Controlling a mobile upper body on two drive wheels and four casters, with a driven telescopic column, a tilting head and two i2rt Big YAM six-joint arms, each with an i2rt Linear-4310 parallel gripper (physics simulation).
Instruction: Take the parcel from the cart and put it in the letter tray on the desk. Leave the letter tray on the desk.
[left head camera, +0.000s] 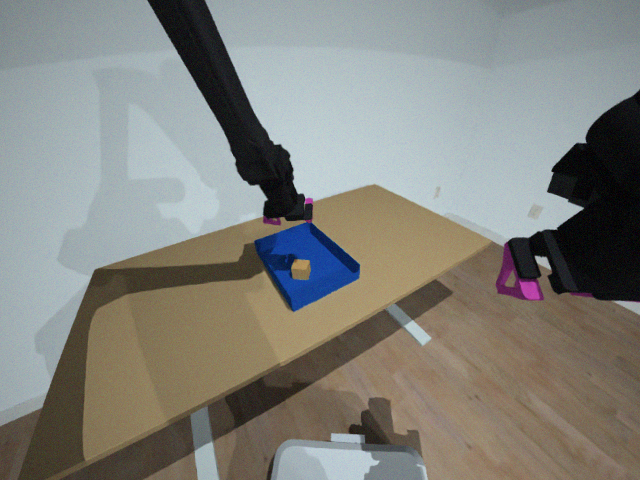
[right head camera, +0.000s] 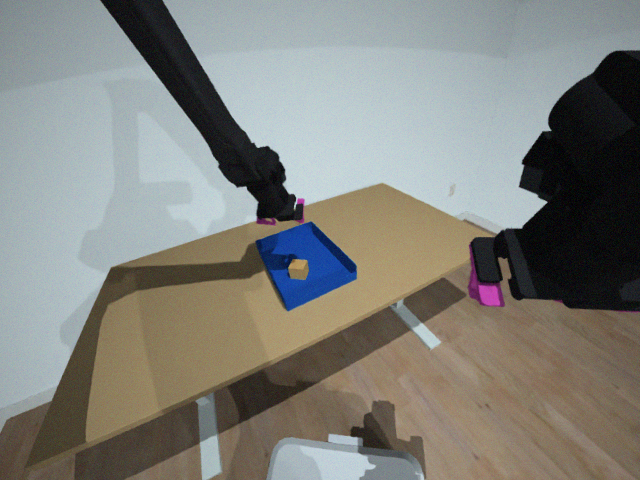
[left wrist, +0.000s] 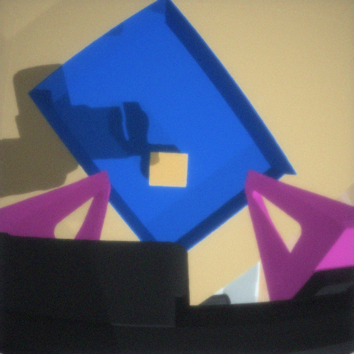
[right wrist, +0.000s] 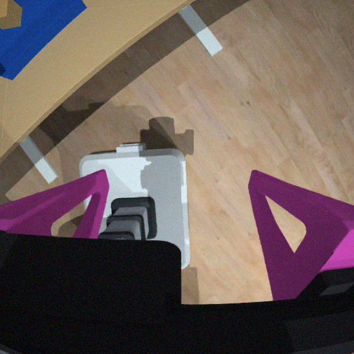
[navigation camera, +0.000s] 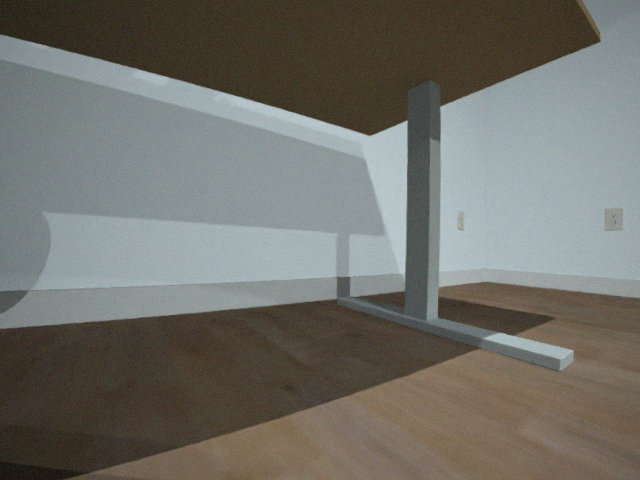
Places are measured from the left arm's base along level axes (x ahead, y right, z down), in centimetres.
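Pixels of known places: left gripper, between the fingertips: (left head camera: 294, 222) (right head camera: 289, 222); right gripper, between the fingertips: (left head camera: 533, 289) (right head camera: 511, 293).
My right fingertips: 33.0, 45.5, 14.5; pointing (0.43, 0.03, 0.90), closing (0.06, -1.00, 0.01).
Note:
For each thing: its top centre in the pictures, then the offset to it from my right fingertips, as dx, dy, dz. "spot": a spot on its surface instead. Level surfaces: height alone.
- small tan box, centre of its top: (left head camera: 300, 264) (right head camera: 297, 264) +37.2, -39.7, +28.8
- blue letter tray, centre of its top: (left head camera: 302, 251) (right head camera: 300, 251) +42.6, -39.7, +27.6
- wooden desk, height of its surface: dz +34.1
- grey desk leg, a spot on its surface: (navigation camera: 422, 206) spot: +79.3, +4.8, +72.3
The parcel, a small tan box (left head camera: 300, 269) (right head camera: 298, 269) (left wrist: 168, 169) (right wrist: 10, 15), rests inside the blue letter tray (left head camera: 330, 281) (right head camera: 328, 283) (left wrist: 150, 65) (right wrist: 35, 40). The tray lies on the wooden desk (left head camera: 206, 335) (right head camera: 206, 330) (left wrist: 310, 60) (right wrist: 75, 60). My left gripper (left head camera: 290, 219) (right head camera: 284, 220) (left wrist: 177, 178) is open and empty, and hangs above the desk and tray, apart from the parcel. My right gripper (right wrist: 178, 177) is open and empty, out to the right beyond the desk's front edge. The cart does not show in these views.
The robot's own pale base (left head camera: 346, 462) (right head camera: 346, 462) (right wrist: 165, 185) stands in front of the desk. A grey desk leg (navigation camera: 422, 206) with a long foot (navigation camera: 537, 351) stands on the wooden floor. White walls rise behind the desk.

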